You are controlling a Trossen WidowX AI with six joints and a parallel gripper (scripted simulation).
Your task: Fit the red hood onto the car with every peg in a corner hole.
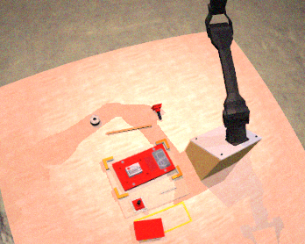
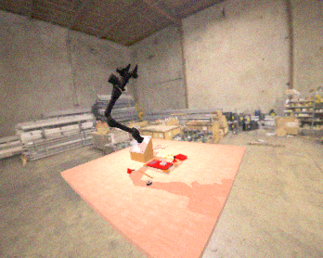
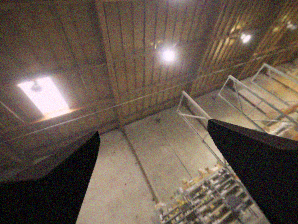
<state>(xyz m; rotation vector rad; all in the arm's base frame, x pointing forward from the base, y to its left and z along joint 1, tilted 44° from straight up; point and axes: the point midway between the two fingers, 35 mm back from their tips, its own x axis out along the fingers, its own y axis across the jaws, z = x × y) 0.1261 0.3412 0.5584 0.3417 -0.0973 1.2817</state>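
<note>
My gripper tip is 83 cm above the red hood, 28 cm to the right of it and 18 cm short of it. Also, from my gripper tip: white wheel 83 cm below, 22 cm ahead, 18 cm to the right; thin wooden rod 84 cm below, 11 cm to the right, 11 cm ahead.
</note>
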